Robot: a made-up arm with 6 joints. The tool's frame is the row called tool.
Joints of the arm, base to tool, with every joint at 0 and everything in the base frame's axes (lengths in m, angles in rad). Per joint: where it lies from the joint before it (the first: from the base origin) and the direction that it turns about. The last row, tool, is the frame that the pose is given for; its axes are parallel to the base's.
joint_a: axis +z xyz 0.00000 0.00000 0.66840
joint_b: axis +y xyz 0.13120 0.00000 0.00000
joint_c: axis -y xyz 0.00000 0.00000 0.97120
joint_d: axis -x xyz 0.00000 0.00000 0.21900
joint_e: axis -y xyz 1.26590 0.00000 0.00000
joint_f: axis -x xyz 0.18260 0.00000 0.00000
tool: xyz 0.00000 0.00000 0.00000
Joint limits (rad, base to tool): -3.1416..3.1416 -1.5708..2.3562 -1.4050..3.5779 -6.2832..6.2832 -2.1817..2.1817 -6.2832..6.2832
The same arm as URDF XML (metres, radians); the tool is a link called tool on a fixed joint. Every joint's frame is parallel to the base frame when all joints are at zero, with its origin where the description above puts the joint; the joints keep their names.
<robot name="arm">
<link name="base_link"/>
<link name="link1"/>
<link name="link2"/>
<link name="link3"/>
<link name="link4"/>
<link name="link5"/>
<link name="link6"/>
<link name="tool"/>
<joint name="joint_a" type="revolute"><parent link="base_link"/><child link="link1"/><origin xyz="0 0 0.6684"/><axis xyz="0 0 1"/><limit lower="-3.1416" upper="3.1416"/></joint>
<joint name="joint_b" type="revolute"><parent link="link1"/><child link="link2"/><origin xyz="0.1312 0 0"/><axis xyz="0 1 0"/><limit lower="-1.5708" upper="2.3562"/></joint>
<joint name="joint_c" type="revolute"><parent link="link2"/><child link="link3"/><origin xyz="0 0 0.9712"/><axis xyz="0 -1 0"/><limit lower="-1.405" upper="3.5779"/></joint>
<joint name="joint_d" type="revolute"><parent link="link3"/><child link="link4"/><origin xyz="0 0 0.219"/><axis xyz="-1 0 0"/><limit lower="-6.2832" upper="6.2832"/></joint>
<joint name="joint_e" type="revolute"><parent link="link4"/><child link="link5"/><origin xyz="1.2659 0 0"/><axis xyz="0 -1 0"/><limit lower="-2.1817" upper="2.1817"/></joint>
<joint name="joint_f" type="revolute"><parent link="link5"/><child link="link6"/><origin xyz="0.1826 0 0"/><axis xyz="-1 0 0"/><limit lower="-6.2832" upper="6.2832"/></joint>
<joint name="tool_fixed" type="fixed"><parent link="link6"/><child link="tool"/><origin xyz="0 0 0"/></joint>
</robot>

